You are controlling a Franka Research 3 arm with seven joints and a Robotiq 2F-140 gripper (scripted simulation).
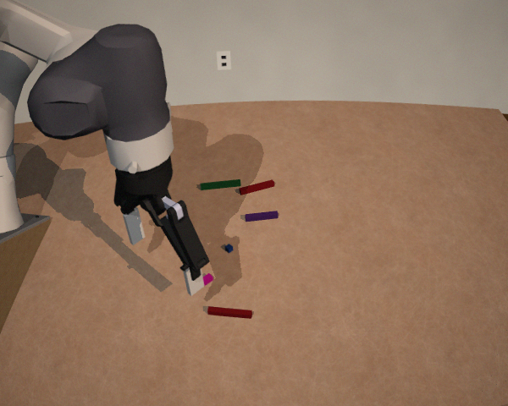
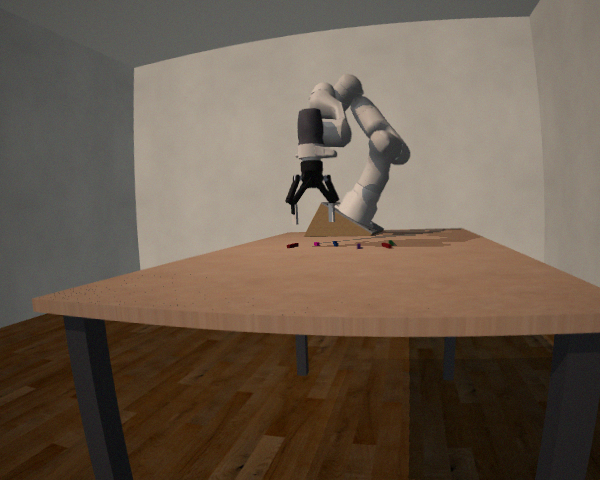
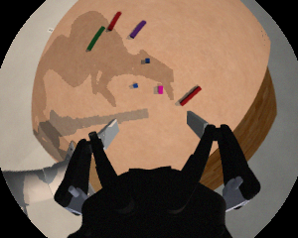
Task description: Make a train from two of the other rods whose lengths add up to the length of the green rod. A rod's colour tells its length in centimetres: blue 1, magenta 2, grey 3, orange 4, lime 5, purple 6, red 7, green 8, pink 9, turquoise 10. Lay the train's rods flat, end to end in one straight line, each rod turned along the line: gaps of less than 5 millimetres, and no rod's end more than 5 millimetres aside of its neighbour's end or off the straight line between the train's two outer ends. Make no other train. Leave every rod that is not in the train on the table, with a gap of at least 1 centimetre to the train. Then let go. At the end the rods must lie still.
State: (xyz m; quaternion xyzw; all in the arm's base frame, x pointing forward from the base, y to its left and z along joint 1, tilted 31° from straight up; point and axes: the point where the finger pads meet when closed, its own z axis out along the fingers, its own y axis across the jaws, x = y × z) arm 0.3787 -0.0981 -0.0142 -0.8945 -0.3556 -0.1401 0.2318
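The magenta rod lies 7 cm below my hand, 6 cm ahead of it and 2 cm to the left of it. From my hand the other things lie so: purple rod 17 cm to the left, 16 cm ahead, 7 cm below; then green rod 26 cm to the left, 8 cm ahead, 7 cm below.
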